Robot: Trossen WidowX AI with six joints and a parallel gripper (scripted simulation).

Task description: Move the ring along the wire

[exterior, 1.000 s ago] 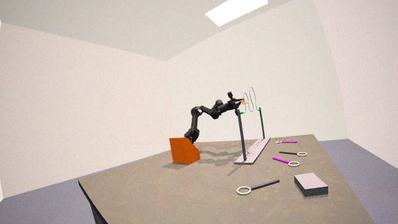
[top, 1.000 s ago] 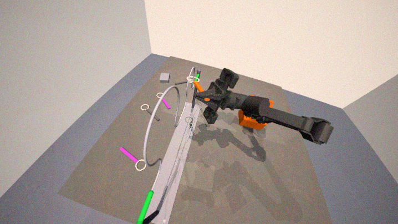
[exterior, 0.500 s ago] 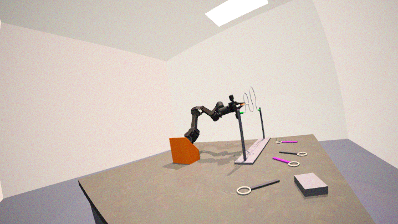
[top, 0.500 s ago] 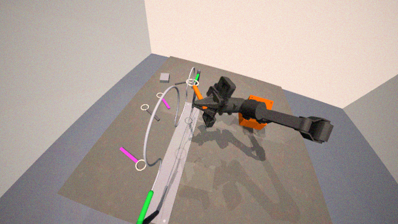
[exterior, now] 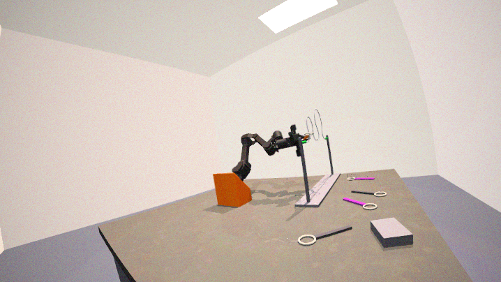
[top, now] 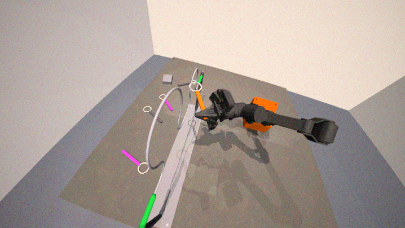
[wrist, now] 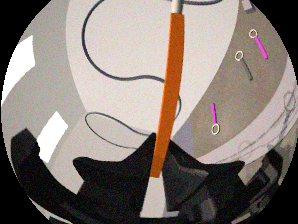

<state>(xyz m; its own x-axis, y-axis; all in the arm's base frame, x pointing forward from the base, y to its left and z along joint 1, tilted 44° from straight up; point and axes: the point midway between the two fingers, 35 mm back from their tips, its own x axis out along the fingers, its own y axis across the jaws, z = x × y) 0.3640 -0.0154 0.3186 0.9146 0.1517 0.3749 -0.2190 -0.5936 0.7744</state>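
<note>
The ring with orange handle is 90 mm to the right of my gripper tip and 10 mm above it. The rest, counted from my gripper tip: grey block (270 mm ahead, 560 mm to the right, 290 mm below).
</note>
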